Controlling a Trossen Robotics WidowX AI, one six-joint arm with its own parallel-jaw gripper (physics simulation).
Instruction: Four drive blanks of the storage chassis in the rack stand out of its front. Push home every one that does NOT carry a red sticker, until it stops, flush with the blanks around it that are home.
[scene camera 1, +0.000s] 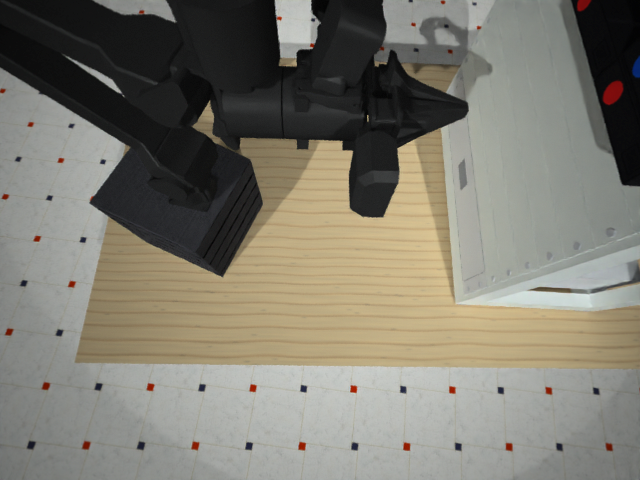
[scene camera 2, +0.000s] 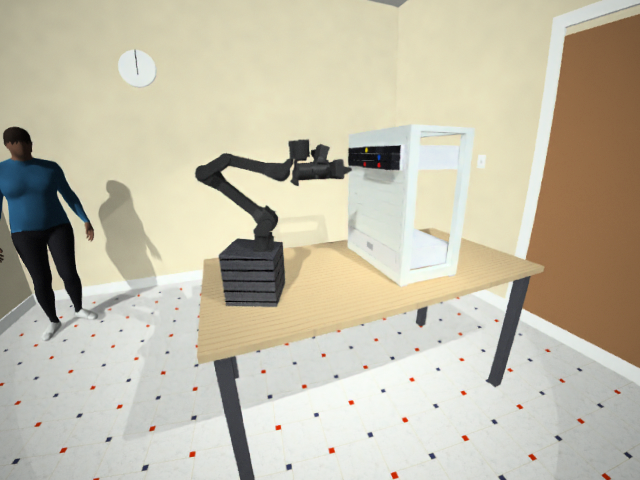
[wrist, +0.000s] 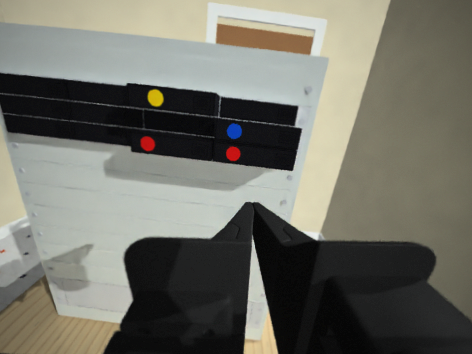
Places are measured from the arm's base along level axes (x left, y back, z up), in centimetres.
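Pixels of known places: gripper, fingertip midpoint: (scene camera 1: 466, 110) (scene camera 2: 351, 169) (wrist: 251, 208); arm's base, link origin: (scene camera 1: 193, 190) (scene camera 2: 263, 248).
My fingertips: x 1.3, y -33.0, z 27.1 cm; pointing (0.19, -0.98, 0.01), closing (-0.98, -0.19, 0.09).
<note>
For each thing: its top centre in the pictures, then the offset to it from my fingertips. Level surfaces: height alone.
- yellow-stickered blank, top centre: (wrist: 186, 94) (scene camera 2: 381, 146) dx +13.0, dy -16.5, dz +8.2 cm
- blue-stickered blank, top centre: (wrist: 255, 122) (scene camera 2: 397, 153) dx +2.1, dy -18.3, dz +5.3 cm
- wooden table, surface height: dz -45.6 cm
The black storage chassis sits high in the white rack (scene camera 1: 537, 155) (scene camera 2: 410, 206) (wrist: 145, 215). In the wrist view, four blanks stand out of its front: a yellow-stickered blank (wrist: 187, 102) in the top row, a blue-stickered blank (wrist: 265, 136) at right in the middle row, and two red-stickered blanks (wrist: 182, 150) (wrist: 265, 159) in the bottom row. The yellow one casts a shadow on the recessed blank below it. My gripper (scene camera 1: 466, 108) (scene camera 2: 349, 169) (wrist: 251, 208) is shut and empty. It is in front of the rack, its tips showing below the bottom row in the wrist view.
The rack stands on the wooden table (scene camera 1: 310, 320) (scene camera 2: 320, 310). The arm's dark block base (scene camera 1: 124, 191) (scene camera 2: 250, 284) is at the table's other end. A person (scene camera 2: 38, 191) stands beyond the table at left. A brown door (scene camera 2: 599, 180) is at right behind the rack.
</note>
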